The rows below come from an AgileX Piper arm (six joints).
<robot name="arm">
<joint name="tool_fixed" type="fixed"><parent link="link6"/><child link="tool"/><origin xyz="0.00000 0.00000 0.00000" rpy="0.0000 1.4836 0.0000"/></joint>
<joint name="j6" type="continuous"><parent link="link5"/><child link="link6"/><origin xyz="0.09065 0.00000 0.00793" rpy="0.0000 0.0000 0.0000"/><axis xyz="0.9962 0 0.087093"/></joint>
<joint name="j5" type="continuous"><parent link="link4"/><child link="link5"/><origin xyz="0.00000 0.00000 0.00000" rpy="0.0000 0.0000 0.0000"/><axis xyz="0 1 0"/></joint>
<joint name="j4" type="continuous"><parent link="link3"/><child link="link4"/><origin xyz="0.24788 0.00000 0.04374" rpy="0.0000 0.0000 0.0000"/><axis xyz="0.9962 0 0.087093"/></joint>
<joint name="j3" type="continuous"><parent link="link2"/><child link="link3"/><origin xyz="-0.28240 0.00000 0.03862" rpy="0.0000 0.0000 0.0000"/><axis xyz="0 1 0"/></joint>
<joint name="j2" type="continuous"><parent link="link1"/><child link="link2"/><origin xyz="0.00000 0.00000 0.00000" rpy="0.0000 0.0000 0.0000"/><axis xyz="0 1 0"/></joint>
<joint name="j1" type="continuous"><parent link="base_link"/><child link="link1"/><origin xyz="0.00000 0.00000 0.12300" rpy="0.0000 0.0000 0.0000"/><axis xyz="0 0 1"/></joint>
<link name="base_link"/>
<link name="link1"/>
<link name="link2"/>
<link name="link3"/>
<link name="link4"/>
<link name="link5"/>
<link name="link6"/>
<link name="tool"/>
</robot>
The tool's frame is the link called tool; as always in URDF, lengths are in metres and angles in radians. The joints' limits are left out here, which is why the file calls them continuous.
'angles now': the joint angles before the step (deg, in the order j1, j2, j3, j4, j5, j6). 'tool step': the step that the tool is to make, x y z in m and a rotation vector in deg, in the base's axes. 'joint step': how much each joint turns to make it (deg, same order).
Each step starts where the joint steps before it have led.
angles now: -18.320 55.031 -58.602 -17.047 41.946 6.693
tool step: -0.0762 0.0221 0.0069 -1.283 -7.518 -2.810
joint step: 0.011 -16.896 5.845 -1.435 4.261 2.585
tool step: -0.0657 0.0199 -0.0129 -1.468 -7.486 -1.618
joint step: -0.046 -16.200 5.668 -0.495 3.394 1.052
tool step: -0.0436 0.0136 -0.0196 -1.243 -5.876 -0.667
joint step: 0.063 -12.408 4.073 0.013 2.555 0.202
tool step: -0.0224 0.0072 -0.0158 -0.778 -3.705 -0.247
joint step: -0.031 -7.543 2.579 0.158 1.280 0.036
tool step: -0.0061 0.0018 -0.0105 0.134 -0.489 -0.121
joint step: 0.042 -2.989 1.707 0.075 0.915 0.023
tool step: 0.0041 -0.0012 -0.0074 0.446 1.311 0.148
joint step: 0.040 -0.250 1.660 0.125 -0.046 -0.070
